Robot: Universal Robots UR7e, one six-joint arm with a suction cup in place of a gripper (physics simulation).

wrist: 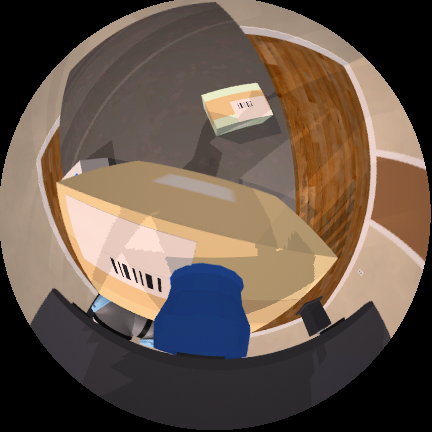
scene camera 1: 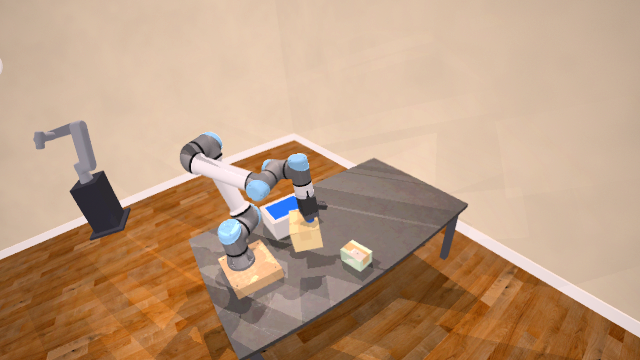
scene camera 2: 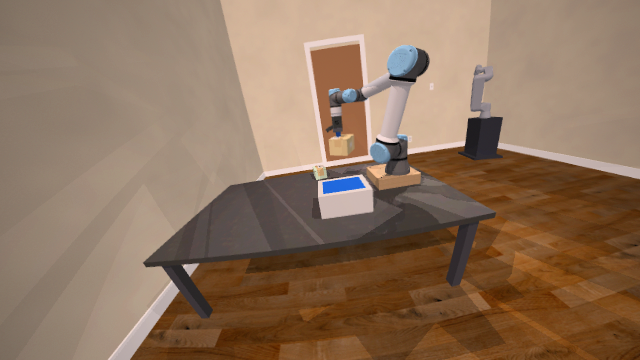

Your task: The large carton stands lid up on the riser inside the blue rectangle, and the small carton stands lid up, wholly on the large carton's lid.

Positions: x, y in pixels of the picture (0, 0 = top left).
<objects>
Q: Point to a white riser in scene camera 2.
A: At 351, 195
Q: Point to a large tan carton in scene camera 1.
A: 305, 236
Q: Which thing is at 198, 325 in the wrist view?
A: My suction cup.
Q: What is my suction cup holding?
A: A large tan carton.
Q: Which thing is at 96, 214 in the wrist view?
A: A large tan carton.
</objects>
